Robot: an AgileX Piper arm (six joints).
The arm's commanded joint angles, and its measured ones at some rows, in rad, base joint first. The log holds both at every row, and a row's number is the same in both.
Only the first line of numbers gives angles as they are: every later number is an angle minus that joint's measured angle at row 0.
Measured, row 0:
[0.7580, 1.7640, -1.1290, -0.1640, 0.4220, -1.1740]
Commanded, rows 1 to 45:
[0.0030, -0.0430, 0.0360, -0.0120, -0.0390, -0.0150]
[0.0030, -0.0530, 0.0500, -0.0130, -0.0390, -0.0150]
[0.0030, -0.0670, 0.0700, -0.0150, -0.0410, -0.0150]
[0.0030, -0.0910, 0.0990, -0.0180, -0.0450, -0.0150]
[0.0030, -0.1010, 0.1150, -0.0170, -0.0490, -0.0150]
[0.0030, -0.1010, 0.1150, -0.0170, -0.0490, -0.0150]
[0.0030, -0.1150, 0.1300, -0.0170, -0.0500, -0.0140]
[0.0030, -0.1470, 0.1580, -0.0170, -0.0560, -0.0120]
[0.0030, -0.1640, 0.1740, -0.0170, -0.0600, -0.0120]
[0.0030, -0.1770, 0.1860, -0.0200, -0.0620, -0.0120]
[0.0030, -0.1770, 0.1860, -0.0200, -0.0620, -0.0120]
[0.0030, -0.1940, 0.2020, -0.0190, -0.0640, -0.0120]
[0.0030, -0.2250, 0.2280, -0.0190, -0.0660, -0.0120]
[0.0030, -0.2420, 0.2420, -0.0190, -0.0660, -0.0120]
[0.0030, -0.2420, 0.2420, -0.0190, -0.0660, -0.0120]
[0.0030, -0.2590, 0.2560, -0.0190, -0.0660, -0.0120]
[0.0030, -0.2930, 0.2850, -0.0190, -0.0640, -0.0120]
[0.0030, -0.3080, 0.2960, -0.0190, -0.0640, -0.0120]
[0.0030, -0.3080, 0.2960, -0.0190, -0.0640, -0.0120]
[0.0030, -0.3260, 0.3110, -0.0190, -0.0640, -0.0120]
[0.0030, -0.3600, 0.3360, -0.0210, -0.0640, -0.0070]
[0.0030, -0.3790, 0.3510, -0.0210, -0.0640, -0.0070]
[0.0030, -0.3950, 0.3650, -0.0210, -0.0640, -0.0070]
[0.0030, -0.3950, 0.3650, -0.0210, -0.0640, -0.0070]
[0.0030, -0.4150, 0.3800, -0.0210, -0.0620, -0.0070]
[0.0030, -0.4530, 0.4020, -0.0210, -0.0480, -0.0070]
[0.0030, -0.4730, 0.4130, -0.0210, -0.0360, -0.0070]
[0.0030, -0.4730, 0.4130, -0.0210, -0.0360, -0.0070]
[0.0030, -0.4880, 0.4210, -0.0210, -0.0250, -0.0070]
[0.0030, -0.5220, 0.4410, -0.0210, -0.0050, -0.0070]
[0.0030, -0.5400, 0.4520, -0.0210, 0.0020, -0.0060]
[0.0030, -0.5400, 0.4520, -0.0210, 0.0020, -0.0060]
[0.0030, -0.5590, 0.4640, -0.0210, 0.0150, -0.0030]
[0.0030, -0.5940, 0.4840, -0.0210, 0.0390, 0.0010]
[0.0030, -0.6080, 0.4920, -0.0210, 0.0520, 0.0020]
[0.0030, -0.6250, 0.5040, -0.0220, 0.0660, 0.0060]
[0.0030, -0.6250, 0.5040, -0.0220, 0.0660, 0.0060]
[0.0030, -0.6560, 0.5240, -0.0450, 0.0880, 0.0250]
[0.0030, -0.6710, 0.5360, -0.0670, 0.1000, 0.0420]
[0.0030, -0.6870, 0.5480, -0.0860, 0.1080, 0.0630]
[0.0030, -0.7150, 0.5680, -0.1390, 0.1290, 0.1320]
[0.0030, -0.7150, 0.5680, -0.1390, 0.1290, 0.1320]
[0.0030, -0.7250, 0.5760, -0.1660, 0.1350, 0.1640]
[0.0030, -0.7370, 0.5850, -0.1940, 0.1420, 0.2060]
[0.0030, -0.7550, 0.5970, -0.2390, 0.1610, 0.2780]
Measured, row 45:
[0.0000, -0.7200, 0.5840, -0.1570, 0.1600, 0.1730]
